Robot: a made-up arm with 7 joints.
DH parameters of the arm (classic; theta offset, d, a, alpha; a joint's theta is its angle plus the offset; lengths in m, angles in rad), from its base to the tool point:
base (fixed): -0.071 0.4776 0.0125 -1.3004
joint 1: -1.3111 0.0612 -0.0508 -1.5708
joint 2: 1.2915 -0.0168 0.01 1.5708
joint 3: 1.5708 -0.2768 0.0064 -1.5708
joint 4: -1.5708 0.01 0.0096 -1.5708
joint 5: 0 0.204 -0.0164 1.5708
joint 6: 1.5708 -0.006 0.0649 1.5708
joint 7: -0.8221 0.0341 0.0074 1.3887
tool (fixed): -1.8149 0.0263 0 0
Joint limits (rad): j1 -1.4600..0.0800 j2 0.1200..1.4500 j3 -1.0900..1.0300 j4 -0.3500..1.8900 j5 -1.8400..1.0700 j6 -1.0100..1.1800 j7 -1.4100..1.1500
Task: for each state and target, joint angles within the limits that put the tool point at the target. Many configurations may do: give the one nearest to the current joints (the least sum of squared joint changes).
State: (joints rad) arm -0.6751 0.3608 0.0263 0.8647 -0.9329 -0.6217 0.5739
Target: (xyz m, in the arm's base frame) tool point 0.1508 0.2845 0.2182
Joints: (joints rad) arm -0.0392 0.4830 0.3327 0.2942 -0.9413 -0.9420 0.5385
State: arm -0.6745 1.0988 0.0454 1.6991 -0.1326 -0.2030 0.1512
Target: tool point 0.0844 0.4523 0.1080
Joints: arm -0.4026 0.9108 0.0417 1.8847 -0.0726 -0.5182 -0.0033
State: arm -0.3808 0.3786 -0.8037 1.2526 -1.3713 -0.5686 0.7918
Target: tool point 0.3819 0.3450 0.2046
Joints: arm -0.7629 0.8397 -0.6454 1.2320 -1.4169 -0.6377 0.8016
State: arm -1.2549 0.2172 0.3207 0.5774 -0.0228 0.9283 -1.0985
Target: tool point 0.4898 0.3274 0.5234
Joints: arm -1.4478 0.7955 0.4727 0.8819 0.0084 0.9630 -1.1386
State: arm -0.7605 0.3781 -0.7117 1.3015 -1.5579 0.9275 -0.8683
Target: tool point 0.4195 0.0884 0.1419
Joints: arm -0.8338 0.4961 -0.6033 0.7917 -1.6038 0.9256 -0.8394
